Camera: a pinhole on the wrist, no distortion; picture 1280 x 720 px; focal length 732.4 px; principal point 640.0 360.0 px. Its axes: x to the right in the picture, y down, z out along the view. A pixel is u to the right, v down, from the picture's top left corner.
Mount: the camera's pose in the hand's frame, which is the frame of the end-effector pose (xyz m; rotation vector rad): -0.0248 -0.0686 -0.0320 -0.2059 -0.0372 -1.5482
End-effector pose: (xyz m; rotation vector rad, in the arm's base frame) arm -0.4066 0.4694 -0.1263 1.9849 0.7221 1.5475
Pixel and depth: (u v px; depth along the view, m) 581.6 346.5 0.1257
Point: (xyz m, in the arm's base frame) -0.3254 0.4814 -0.1822
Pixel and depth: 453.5 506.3 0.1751
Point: -0.2747 0.4764 -0.1329
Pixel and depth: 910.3 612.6 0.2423
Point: -0.1949 0.5986 -0.1923
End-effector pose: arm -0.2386 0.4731 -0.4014 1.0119 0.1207 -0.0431
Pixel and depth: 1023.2 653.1 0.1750
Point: -0.1737 0.2808 -0.4433
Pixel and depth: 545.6 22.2 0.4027
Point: -0.3712 0.1743 -0.1475
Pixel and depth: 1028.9 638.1 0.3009
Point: -0.1090 0.1472 -0.4226
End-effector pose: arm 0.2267 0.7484 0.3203 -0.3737 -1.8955 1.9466
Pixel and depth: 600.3 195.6 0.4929
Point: 0.0884 0.3009 0.3017
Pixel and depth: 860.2 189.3 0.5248
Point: 0.0806 0.2458 0.4808
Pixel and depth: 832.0 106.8 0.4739
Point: 0.1434 0.2691 0.4498
